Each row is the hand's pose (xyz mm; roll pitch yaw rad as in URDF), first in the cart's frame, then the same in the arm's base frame.
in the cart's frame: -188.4 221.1 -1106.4 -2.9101 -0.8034 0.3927
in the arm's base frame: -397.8 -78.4 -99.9 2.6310 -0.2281 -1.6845
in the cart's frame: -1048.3 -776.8 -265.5 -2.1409 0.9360 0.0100
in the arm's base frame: 189.2 393.1 1269.5 2.9787 0.6243 2.9451
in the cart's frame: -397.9 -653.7 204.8 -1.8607 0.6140 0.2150
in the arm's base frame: -91.1 -350.5 1436.4 -2.9156 0.6129 -2.9043
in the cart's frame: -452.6 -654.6 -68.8 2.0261 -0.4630 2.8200
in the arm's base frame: -156.9 -144.1 1260.6 2.8618 -0.1532 0.0769
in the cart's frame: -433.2 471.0 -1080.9 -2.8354 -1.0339 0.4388
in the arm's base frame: -80.7 -74.9 -249.8 2.6867 -0.3778 -1.4983
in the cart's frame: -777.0 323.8 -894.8 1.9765 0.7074 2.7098
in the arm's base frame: 205.0 83.2 10.7 3.0931 0.6579 0.9885
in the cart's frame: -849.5 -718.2 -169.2 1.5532 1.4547 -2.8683
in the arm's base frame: 93.8 185.4 1273.5 2.6544 0.6745 1.9947
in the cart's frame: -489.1 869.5 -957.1 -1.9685 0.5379 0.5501
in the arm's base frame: 189.4 -319.5 -460.7 -3.0283 0.8220 -2.6344
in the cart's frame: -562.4 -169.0 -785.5 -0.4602 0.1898 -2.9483
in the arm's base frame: -141.1 133.2 433.3 0.3432 -0.0936 0.9040
